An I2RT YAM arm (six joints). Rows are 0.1 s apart.
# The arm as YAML. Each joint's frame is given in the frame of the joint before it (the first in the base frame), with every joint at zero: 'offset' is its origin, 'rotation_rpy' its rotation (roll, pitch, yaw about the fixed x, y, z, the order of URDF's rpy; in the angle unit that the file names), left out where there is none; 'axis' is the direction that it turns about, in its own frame. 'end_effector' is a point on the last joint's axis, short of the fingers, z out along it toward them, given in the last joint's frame.
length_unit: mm
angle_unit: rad
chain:
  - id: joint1
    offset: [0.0, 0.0, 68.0]
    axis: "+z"
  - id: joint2
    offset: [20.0, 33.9, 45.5]
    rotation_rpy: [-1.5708, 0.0, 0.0]
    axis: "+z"
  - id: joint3
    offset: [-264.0, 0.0, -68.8]
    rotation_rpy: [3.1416, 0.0, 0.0]
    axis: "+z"
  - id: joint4
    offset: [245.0, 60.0, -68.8]
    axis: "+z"
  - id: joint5
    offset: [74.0, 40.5, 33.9]
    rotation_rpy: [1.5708, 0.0, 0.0]
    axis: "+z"
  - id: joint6
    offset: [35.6, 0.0, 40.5]
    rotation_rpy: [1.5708, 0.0, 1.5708]
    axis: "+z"
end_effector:
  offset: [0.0, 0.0, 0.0]
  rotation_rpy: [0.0, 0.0, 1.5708]
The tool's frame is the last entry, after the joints.
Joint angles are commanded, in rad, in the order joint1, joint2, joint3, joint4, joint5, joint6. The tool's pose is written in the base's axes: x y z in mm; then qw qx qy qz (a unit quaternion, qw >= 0). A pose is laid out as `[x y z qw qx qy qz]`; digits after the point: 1 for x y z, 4 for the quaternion.
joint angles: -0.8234 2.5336 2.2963 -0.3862 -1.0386 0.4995
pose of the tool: [405.6 -392.6 211.3 0.4620 0.2960 0.7487 0.3720]
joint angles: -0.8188 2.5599 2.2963 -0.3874 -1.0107 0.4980
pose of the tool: [409.1 -393.2 196.3 0.4527 0.3098 0.7517 0.3662]
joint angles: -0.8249 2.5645 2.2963 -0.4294 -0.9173 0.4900
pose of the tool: [405.3 -397.0 189.0 0.4407 0.3484 0.7576 0.3324]
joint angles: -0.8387 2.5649 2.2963 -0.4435 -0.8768 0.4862
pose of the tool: [399.1 -403.2 187.0 0.4387 0.3670 0.7578 0.3139]
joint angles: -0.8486 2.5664 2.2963 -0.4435 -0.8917 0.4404
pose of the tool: [395.3 -406.8 186.5 0.4467 0.3498 0.7637 0.3081]
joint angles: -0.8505 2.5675 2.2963 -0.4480 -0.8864 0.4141
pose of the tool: [394.3 -407.5 185.5 0.4488 0.3433 0.7683 0.3005]
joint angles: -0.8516 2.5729 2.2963 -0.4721 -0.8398 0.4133
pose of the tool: [392.9 -408.5 179.9 0.4374 0.3634 0.7715 0.2854]
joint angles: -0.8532 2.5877 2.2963 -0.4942 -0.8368 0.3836
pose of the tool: [391.8 -408.7 170.2 0.4273 0.3628 0.7780 0.2838]
